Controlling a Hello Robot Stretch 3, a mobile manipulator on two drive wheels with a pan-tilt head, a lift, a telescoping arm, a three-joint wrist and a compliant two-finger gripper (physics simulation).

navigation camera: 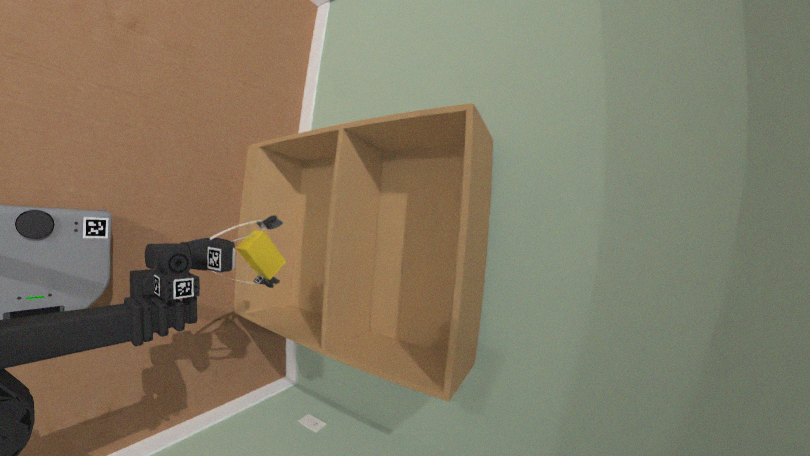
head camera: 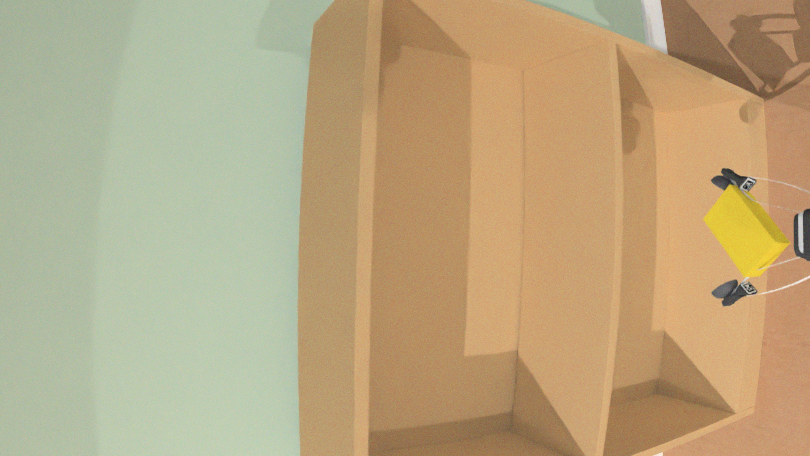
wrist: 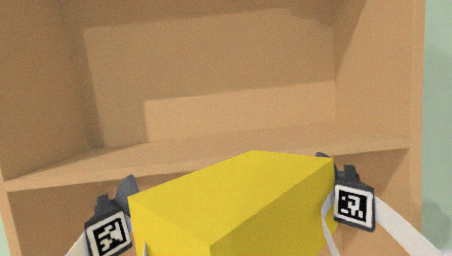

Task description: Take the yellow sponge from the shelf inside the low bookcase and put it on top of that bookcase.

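Pixels of known places: gripper, between the fingertips: (navigation camera: 279, 251) (head camera: 714, 236); robot's base, origin of its link: (navigation camera: 36, 222).
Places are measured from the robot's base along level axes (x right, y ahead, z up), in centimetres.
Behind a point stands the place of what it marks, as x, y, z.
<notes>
The yellow sponge (head camera: 743, 235) @[38.7, -2.3, 68.0] (navigation camera: 260, 256) @[37.8, -3.0, 68.0] (wrist: 225, 187) @[38.2, -2.0, 68.0] is a thick block, turned askew between the fingertips. My gripper (head camera: 732, 236) @[44.6, -2.4, 65.7] (navigation camera: 271, 252) @[44.6, -2.4, 65.7] (wrist: 228, 181) @[44.6, -2.4, 65.7] is shut on it, with one fingertip at each end. In the wrist view the near parts of the sponge run out of the bottom edge. The low wooden bookcase (head camera: 617, 226) @[68.2, -4.9, 60.7] (navigation camera: 333, 226) @[69.0, 4.6, 61.2] (wrist: 417, 100) is open at the front, with one middle shelf board (wrist: 210, 163) @[68.4, 0.1, 60.3]. Gripper and sponge hang in front of it, apart from its boards. The bookcase's top board (head camera: 331, 226) @[78.6, -3.6, 106.0] (navigation camera: 480, 243) @[85.1, 2.4, 106.0] carries nothing in the parts that show.
The robot's base (navigation camera: 56, 254) @[4.4, -7.7, 16.0] and dark arm (navigation camera: 68, 334) @[3.8, -10.1, 77.1] stand over the brown floor (navigation camera: 187, 101) @[39.9, 51.0, 0.0] in front of the bookcase. A green wall (head camera: 198, 226) @[99.7, -3.9, 123.3] (navigation camera: 595, 226) @[99.9, 10.1, 140.5] rises behind it. Another wall stretch has a white outlet plate (navigation camera: 312, 423) @[80.0, -86.1, 41.0].
</notes>
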